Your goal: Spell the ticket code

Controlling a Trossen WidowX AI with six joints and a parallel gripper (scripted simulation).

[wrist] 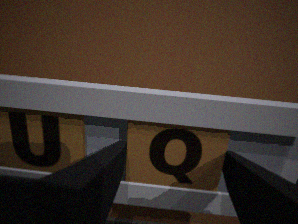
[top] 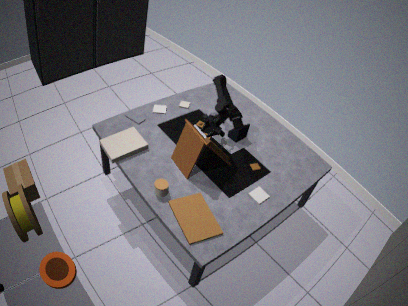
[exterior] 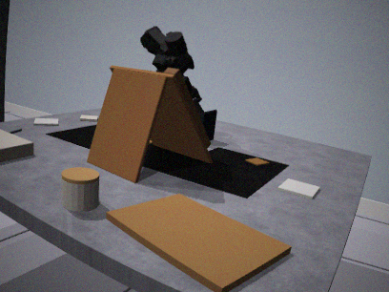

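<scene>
My gripper tip is 8 cm above the white ticket, 6 cm past it and 4 cm to the right of it. From my gripper tip the other things lie so: lidded jar (38 cm ahead, 14 cm below, 12 cm to the left); flat orange panel (37 cm to the left, 33 cm ahead, 17 cm below); black mat (17 cm below, 15 cm behind, 1 cm to the right).
</scene>
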